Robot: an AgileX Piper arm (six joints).
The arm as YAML. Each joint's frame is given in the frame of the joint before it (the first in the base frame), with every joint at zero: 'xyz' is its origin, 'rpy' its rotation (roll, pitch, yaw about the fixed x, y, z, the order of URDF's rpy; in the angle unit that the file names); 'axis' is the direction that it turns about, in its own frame. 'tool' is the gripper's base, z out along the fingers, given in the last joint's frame.
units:
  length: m
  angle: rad
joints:
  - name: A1
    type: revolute
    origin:
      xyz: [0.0, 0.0, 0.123]
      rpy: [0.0, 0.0, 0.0]
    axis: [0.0, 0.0, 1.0]
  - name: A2
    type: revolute
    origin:
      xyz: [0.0, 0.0, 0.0]
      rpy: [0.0, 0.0, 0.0]
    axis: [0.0, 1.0, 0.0]
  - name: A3
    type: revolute
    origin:
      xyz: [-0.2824, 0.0, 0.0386]
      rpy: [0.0, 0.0, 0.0]
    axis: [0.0, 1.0, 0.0]
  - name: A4
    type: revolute
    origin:
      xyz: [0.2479, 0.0, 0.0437]
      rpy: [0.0, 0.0, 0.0]
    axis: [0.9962, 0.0, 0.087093]
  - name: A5
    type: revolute
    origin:
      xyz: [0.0, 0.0, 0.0]
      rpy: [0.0, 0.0, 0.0]
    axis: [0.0, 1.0, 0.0]
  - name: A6
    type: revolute
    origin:
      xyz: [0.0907, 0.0, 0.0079]
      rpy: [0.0, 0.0, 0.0]
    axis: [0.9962, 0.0, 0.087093]
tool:
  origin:
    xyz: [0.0, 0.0, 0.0]
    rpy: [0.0, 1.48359, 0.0]
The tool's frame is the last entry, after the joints.
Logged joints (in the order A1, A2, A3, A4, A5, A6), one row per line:
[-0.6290 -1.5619 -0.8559 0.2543 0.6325 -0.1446]
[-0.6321 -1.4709 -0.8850 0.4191 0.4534 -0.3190]
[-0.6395 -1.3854 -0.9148 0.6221 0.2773 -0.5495]
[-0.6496 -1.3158 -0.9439 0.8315 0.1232 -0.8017]
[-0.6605 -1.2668 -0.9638 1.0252 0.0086 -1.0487]
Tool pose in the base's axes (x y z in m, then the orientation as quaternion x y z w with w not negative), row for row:
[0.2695 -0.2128 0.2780 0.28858 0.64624 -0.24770 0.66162]
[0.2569 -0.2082 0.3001 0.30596 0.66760 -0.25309 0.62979]
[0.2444 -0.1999 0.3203 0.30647 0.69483 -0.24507 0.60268]
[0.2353 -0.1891 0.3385 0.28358 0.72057 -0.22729 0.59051]
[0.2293 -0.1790 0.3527 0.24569 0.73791 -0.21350 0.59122]
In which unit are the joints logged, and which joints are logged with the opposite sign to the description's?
The joints are logged in radians. Opposite sign: A2, A5.
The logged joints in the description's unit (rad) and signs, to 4 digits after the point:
[-0.6290 1.5619 -0.8559 0.2543 -0.6325 -0.1446]
[-0.6321 1.4709 -0.8850 0.4191 -0.4534 -0.3190]
[-0.6395 1.3854 -0.9148 0.6221 -0.2773 -0.5495]
[-0.6496 1.3158 -0.9439 0.8315 -0.1232 -0.8017]
[-0.6605 1.2668 -0.9638 1.0252 -0.0086 -1.0487]

